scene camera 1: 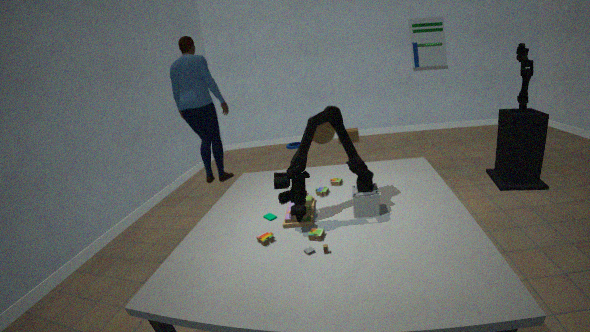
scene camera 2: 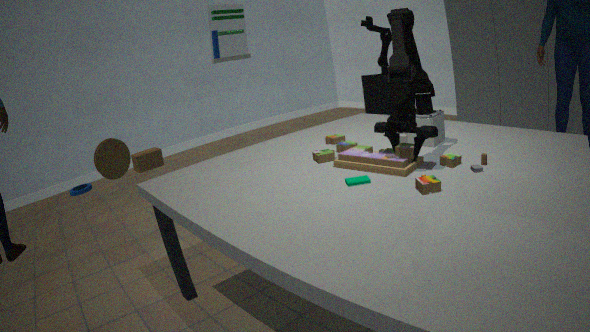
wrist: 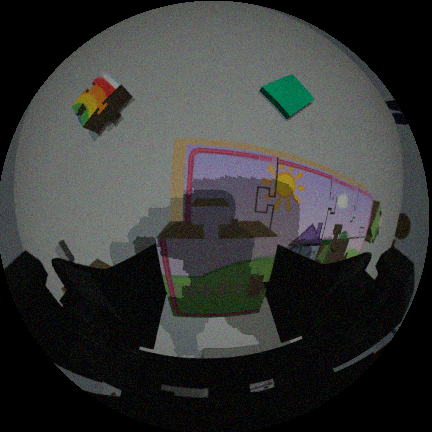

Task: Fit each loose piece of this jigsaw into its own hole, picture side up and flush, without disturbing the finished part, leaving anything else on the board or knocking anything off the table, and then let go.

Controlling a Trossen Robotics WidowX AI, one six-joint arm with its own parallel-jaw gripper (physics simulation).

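My gripper [scene camera 1: 299, 218] [scene camera 2: 407, 158] [wrist: 213, 239] is shut on a thick corner piece [scene camera 2: 405, 149] [wrist: 220, 292] with green grass, a fence and a red border. The piece is picture side up and roughly level, at the board's corner hole. In scene camera 2 its top stands above the finished part; whether its underside touches the board is hidden. The wooden board [scene camera 1: 295, 225] [scene camera 2: 370, 168] [wrist: 178, 175] lies flat, its finished part [scene camera 2: 367, 156] [wrist: 230, 167] showing lilac sky and a sun. Another loose green-topped piece [scene camera 2: 323, 155] [wrist: 376, 225] lies beside the board.
A rainbow piece [scene camera 1: 265, 238] [scene camera 2: 428, 184] [wrist: 102, 102] and a green tile [scene camera 1: 270, 216] [scene camera 2: 358, 180] [wrist: 288, 96] lie beside the board. Other pieces [scene camera 1: 316, 233] [scene camera 1: 322, 191] [scene camera 1: 336, 181] lie around it. A small grey block [scene camera 1: 309, 251] [scene camera 2: 476, 168] and brown peg [scene camera 1: 326, 248] [scene camera 2: 484, 159] are nearby.
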